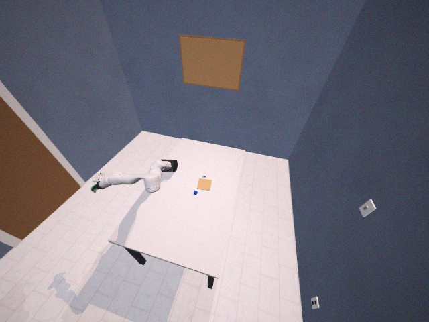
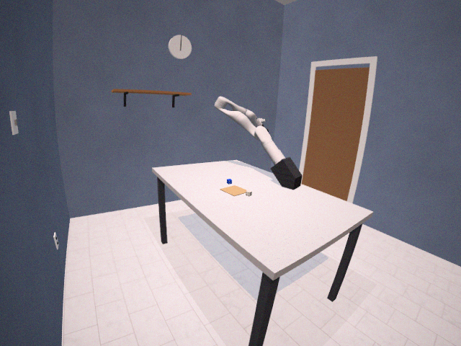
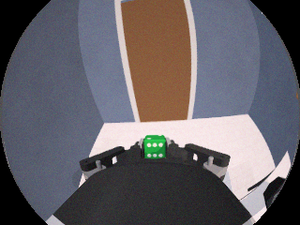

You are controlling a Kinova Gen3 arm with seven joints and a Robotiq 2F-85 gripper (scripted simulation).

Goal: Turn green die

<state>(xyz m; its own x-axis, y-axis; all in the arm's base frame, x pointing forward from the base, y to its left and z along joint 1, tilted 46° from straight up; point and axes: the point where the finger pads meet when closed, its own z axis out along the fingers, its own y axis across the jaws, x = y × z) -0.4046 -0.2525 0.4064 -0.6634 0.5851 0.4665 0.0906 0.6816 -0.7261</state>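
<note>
Now: hand 800 mm short of the tan mat, 410 mm to the right of it and 320 mm above it. Also, from my hand: white die: 780 mm ahead, 520 mm to the left, 300 mm below; then green die: 10 mm behind; then blue die: 730 mm ahead, 280 mm to the left, 300 mm below.
</note>
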